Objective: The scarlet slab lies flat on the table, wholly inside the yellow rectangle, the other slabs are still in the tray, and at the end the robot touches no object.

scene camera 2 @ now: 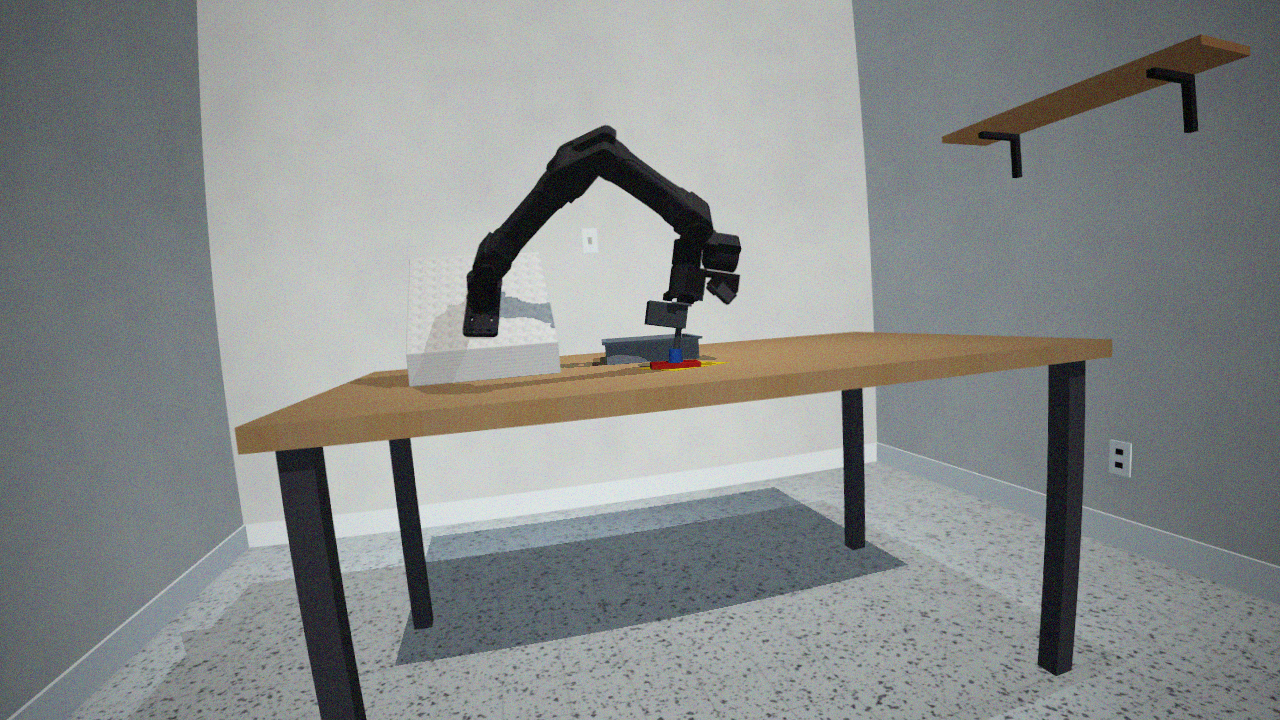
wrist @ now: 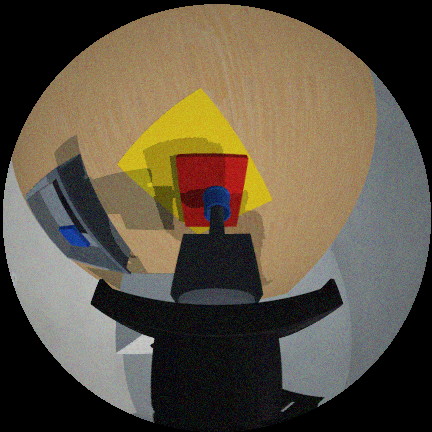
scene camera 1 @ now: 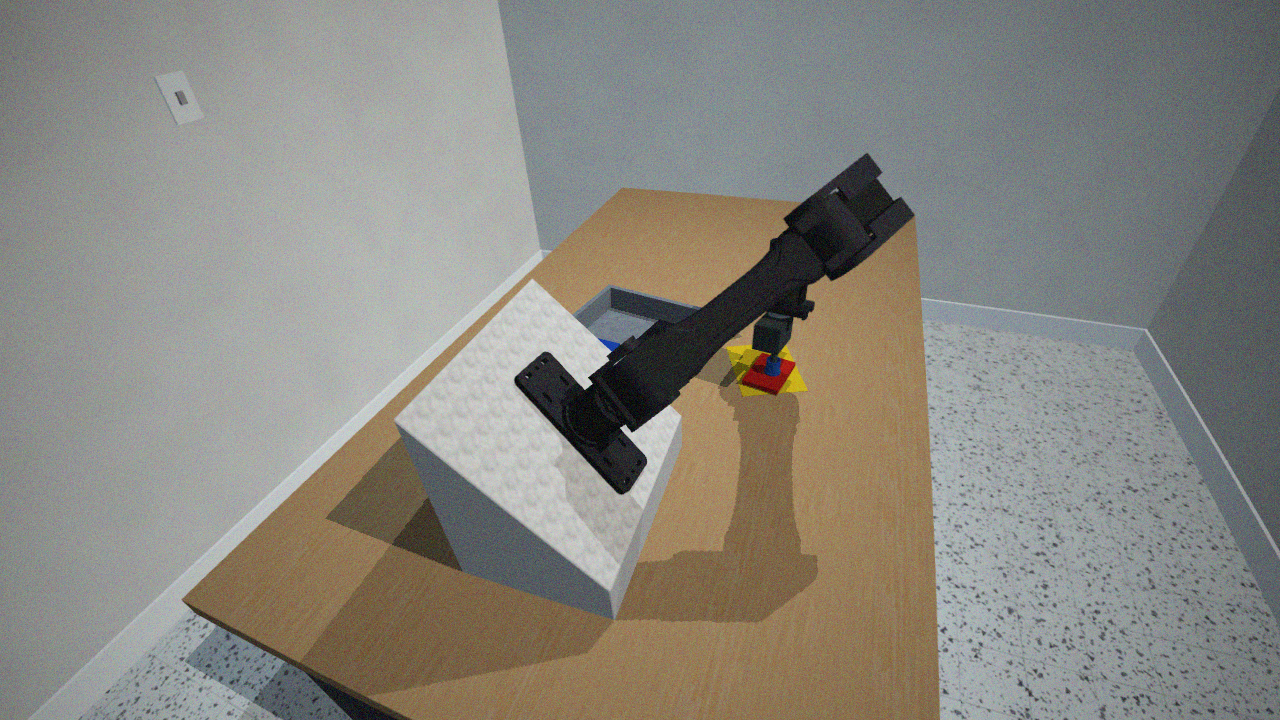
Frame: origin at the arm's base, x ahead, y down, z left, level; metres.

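Seen in the pictures: end effector, tool point: [scene camera 2: 674, 366] [wrist: 216, 193] [scene camera 1: 771, 376]; arm's base, origin of the base link: [scene camera 2: 483, 303] [scene camera 1: 581, 423].
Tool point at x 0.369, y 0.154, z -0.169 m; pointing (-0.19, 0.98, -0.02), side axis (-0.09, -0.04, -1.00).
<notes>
Pixels of each thing's top centre, then the offset from my tool point to it. Level surfaces: height alone.
- scarlet slab, middle of its top: [wrist: 210, 197] [scene camera 1: 769, 370] [scene camera 2: 674, 361] dx +0.003, dy -0.010, dz +0.006 m
- blue slab, middle of its top: [scene camera 1: 590, 347] [wrist: 71, 237] dx -0.049, dy -0.013, dz +0.349 m
- dark slab, middle of its top: [wrist: 76, 209] [scene camera 1: 661, 340] dx +0.023, dy -0.011, dz +0.227 m
- grey tray, middle of its top: [scene camera 1: 629, 323] [wrist: 60, 234] [scene camera 2: 647, 337] dx +0.007, dy -0.049, dz +0.286 m
- wooden table's, its level: dy +0.001 m
My suction cup [scene camera 1: 773, 365] [scene camera 2: 675, 355] [wrist: 216, 196] is on top of the scarlet slab [scene camera 1: 759, 380] [scene camera 2: 689, 364] [wrist: 200, 172] and holds it flat, at or just above the table. The slab is over the yellow rectangle [scene camera 1: 794, 385] [scene camera 2: 714, 363] [wrist: 195, 120]; in the wrist view its lower right corner appears to reach past the yellow edge. Whether it touches the table is hard to tell. A blue slab [scene camera 1: 609, 344] [wrist: 74, 236] and a dark slab [wrist: 68, 206] are in the grey tray [scene camera 1: 653, 297] [scene camera 2: 644, 347] [wrist: 97, 200], partly hidden by its wall.
The tray stands beside the rectangle, towards the pale wall. The white, slanted block [scene camera 1: 501, 402] [scene camera 2: 483, 360] bears the arm's base. The wooden table's [scene camera 1: 859, 501] [scene camera 2: 895, 356] long edge runs past the rectangle. A wall shelf [scene camera 2: 1092, 94] hangs at the far right.
</notes>
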